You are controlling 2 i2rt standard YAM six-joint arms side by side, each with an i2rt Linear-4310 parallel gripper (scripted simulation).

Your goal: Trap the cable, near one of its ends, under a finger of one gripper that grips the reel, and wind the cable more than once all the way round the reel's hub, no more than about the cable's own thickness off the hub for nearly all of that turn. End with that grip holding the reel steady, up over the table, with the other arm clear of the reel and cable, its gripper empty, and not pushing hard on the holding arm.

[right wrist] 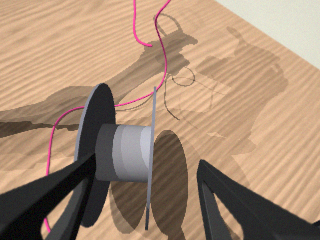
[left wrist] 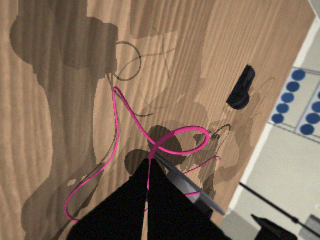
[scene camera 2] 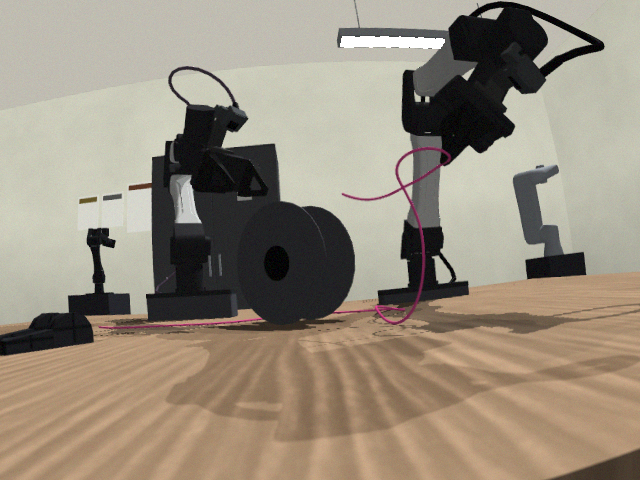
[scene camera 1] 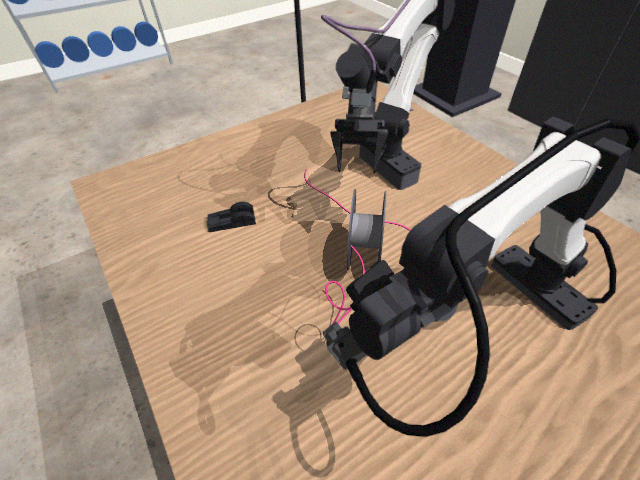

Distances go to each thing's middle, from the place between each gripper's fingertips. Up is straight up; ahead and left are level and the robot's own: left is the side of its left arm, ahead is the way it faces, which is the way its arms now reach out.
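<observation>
The small black device (scene camera 1: pixel 240 214) is 50 mm ahead of my left hand, 490 mm to the right of it and 170 mm below it. My left gripper (scene camera 2: pixel 444 163) is 170 mm past the dark grey reel (scene camera 2: pixel 293 263), 200 mm to the left of it and 100 mm above it.
Counted from my right hand (scene camera 2: pixel 250 189), the small black device is 230 mm ahead, 230 mm to the right and 200 mm below; the dark grey reel is 10 mm ahead, 60 mm to the left and 130 mm below.
</observation>
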